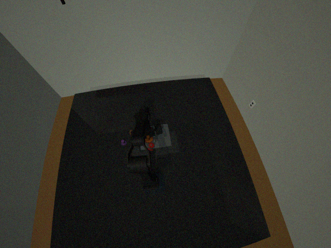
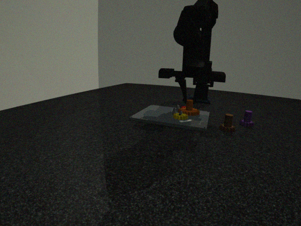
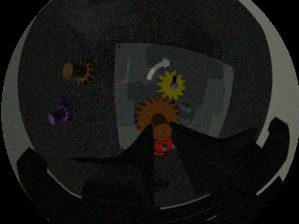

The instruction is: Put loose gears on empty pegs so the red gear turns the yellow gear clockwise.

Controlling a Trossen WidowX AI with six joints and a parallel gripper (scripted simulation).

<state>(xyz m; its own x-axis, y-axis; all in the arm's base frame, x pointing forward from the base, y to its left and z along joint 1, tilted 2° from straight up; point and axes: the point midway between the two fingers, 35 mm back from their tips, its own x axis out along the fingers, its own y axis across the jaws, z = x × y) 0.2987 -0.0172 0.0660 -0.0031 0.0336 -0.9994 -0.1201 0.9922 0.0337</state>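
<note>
The orange gear is 1 cm below my gripper tip. From my gripper tip the other things lie so: yellow gear 4 cm ahead, 3 cm below, 2 cm to the right; red gear 5 cm behind, 3 cm below, 1 cm to the right; brown gear 11 cm to the left, 7 cm ahead, 3 cm below.
</note>
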